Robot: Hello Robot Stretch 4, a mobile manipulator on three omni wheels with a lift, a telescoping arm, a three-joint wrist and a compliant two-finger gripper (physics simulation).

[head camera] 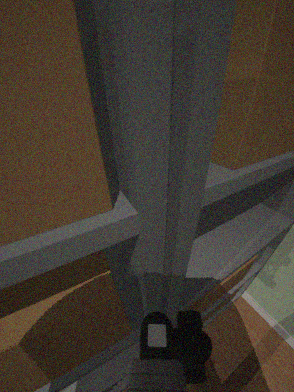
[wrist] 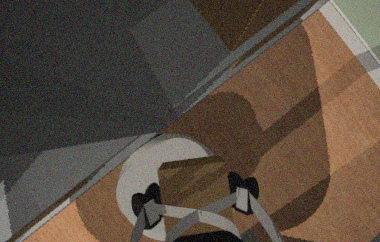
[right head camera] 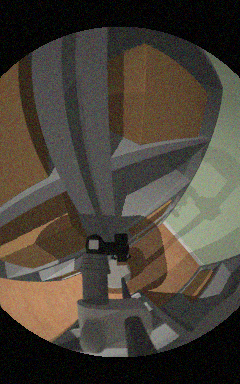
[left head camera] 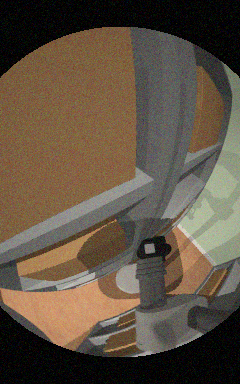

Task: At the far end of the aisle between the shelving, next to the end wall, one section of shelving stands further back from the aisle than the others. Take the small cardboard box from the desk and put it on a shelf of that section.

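Places are measured from the robot's base along level axes (x back, y down, z right), in millimetres.
Pixels of known places: gripper, fingertip midpoint: (wrist: 194, 191); robot's base at its link origin: (right head camera: 114, 272) (left head camera: 131, 277).
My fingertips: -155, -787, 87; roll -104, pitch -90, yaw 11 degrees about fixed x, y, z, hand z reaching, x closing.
For each thing: its top centre in the pictures, then the offset to it from my fingertips, as dx, dy, dz. "spot": a spot on its surface instead.
- small cardboard box at its top centre: (wrist: 198, 217) +9, -50, +0
- grey shelving upright at a spot on its surface: (head camera: 145, 125) spot: -74, -722, -96
- shelving section with a brown box, surface spot: (head camera: 260, 100) spot: -192, -741, +69
- large brown box at a spot on its surface: (head camera: 45, 125) spot: -55, -728, -169
- More shelving at its top centre: (right head camera: 206, 287) (left head camera: 221, 285) +676, +468, +1069
My gripper (wrist: 194, 191) is shut on the small cardboard box (wrist: 186, 183), which sits between its two black fingertips in the wrist view. The head views do not show the fingers clearly. A grey shelving upright (head camera: 145, 125) (left head camera: 165, 100) (right head camera: 90, 100) stands very close in front of the head. Beyond it, to the right, a shelving section with a brown box (head camera: 260, 100) (left head camera: 207, 115) (right head camera: 165, 100) reaches toward the green end wall (head camera: 275, 280) (left head camera: 220, 200) (right head camera: 215, 190) (wrist: 367, 25). I cannot tell from these views how far back that section stands. The desk does not show.
A large brown box (head camera: 45, 125) (left head camera: 65, 125) stands on the near section, left of the upright. Shelving edges run close along the left of my pale round base (left head camera: 127, 277) (wrist: 132, 172). More shelving (left head camera: 215, 280) (right head camera: 200, 282) stands low at the right, across the orange-brown floor.
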